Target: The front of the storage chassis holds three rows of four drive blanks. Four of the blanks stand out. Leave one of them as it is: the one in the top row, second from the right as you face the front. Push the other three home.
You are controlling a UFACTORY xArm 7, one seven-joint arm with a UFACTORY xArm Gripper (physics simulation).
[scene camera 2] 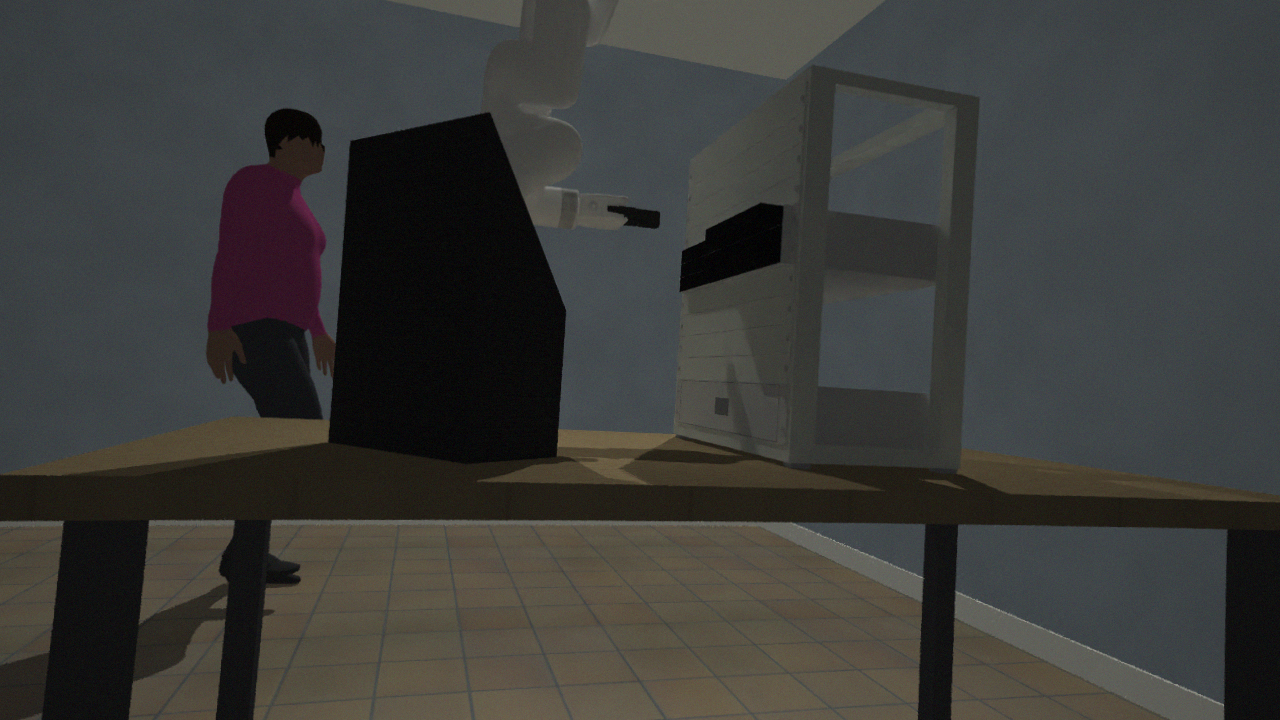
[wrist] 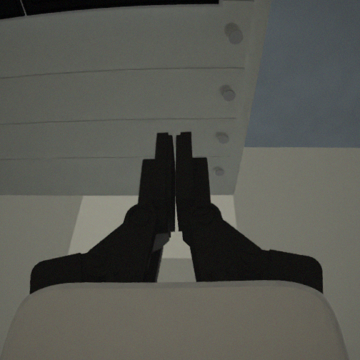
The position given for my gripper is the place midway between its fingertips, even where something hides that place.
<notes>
I see my gripper (scene camera 2: pixel 658 220) and a pale rack (scene camera 2: pixel 762 253).
The pale rack shows as well in the wrist view (wrist: pixel 91 91). My gripper is seen too in the wrist view (wrist: pixel 175 152).
</notes>
